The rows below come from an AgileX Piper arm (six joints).
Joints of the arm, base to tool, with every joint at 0 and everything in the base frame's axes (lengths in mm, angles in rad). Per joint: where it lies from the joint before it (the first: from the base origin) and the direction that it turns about. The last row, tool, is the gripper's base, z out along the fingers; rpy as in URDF.
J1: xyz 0 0 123 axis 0 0 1
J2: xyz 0 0 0 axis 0 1 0
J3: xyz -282.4 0 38.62 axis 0 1 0
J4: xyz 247.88 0 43.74 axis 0.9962 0 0.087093
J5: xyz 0 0 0 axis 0 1 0
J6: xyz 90.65 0 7.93 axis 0.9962 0 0.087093
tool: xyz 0 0 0 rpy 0 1.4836 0
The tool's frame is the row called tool.
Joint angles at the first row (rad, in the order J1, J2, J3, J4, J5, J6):
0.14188 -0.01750 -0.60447 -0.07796 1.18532 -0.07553
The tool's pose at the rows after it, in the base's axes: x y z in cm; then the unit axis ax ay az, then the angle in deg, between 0 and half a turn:
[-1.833, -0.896, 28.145, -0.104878, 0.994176, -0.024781, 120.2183]
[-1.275, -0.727, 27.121, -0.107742, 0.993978, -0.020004, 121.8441]
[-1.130, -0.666, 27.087, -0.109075, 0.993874, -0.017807, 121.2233]
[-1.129, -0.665, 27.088, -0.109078, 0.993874, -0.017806, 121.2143]
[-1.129, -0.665, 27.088, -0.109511, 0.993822, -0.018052, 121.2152]
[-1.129, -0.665, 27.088, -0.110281, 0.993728, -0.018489, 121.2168]
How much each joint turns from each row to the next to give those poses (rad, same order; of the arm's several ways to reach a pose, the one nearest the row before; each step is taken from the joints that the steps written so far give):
0.00001 0.00002 0.05253 0.00344 -0.00001 -0.00440
-0.00006 -0.00003 0.04237 0.01012 -0.01412 -0.00208
0.00009 0.00001 0.00607 0.00434 -0.01702 -0.00129
-0.00010 0.00001 0.00001 0.00008 -0.00018 -0.00008
0.00000 0.00000 0.00000 0.00000 0.00000 -0.00087
0.00000 0.00000 0.00000 0.00000 0.00000 -0.00155

